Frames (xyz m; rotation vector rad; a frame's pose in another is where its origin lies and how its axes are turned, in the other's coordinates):
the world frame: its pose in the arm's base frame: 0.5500 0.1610 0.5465 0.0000 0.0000 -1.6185
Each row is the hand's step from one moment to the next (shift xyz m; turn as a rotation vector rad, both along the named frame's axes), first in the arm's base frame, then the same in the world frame.
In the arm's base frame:
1: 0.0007 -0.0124 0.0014 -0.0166 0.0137 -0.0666
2: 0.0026 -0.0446 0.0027 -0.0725 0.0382 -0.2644
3: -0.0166 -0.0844 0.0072 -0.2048 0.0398 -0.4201
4: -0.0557 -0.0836 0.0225 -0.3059 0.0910 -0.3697
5: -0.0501 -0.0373 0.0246 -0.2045 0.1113 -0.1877
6: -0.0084 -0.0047 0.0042 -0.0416 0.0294 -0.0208
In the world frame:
1: 0.0124 0.0013 0.0014 -0.0129 -0.0172 -0.0666
2: 0.0444 0.0047 0.0027 -0.0347 -0.0742 -0.2644
3: 0.0851 -0.0126 0.0072 -0.0300 -0.2065 -0.4201
4: 0.0862 -0.0517 0.0225 -0.0763 -0.3099 -0.3697
5: 0.0396 -0.0483 0.0246 -0.1014 -0.2096 -0.1877
6: 0.0051 -0.0082 0.0042 -0.0274 -0.0430 -0.0208

